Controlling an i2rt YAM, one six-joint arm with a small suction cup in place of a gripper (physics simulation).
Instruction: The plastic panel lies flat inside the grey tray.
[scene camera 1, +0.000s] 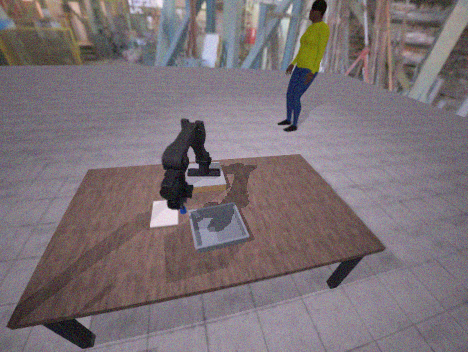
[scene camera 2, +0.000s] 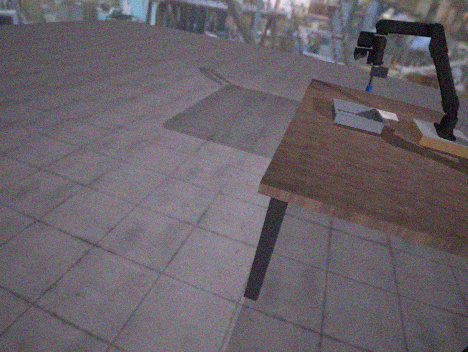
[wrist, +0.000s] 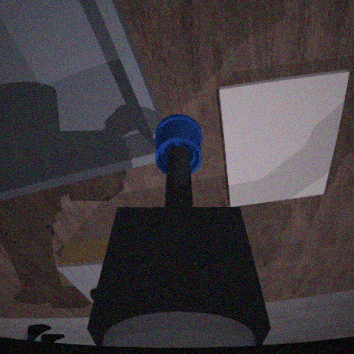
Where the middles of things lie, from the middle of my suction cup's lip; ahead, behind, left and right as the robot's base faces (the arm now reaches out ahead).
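My suction cup: 12 cm above white plastic panel (wrist: 279, 134), 10 cm past it, 11 cm to the left of it. Grey tray (scene camera 1: 219, 226): 10 cm below my suction cup, 15 cm to the left of it, 2 cm ahead of it.
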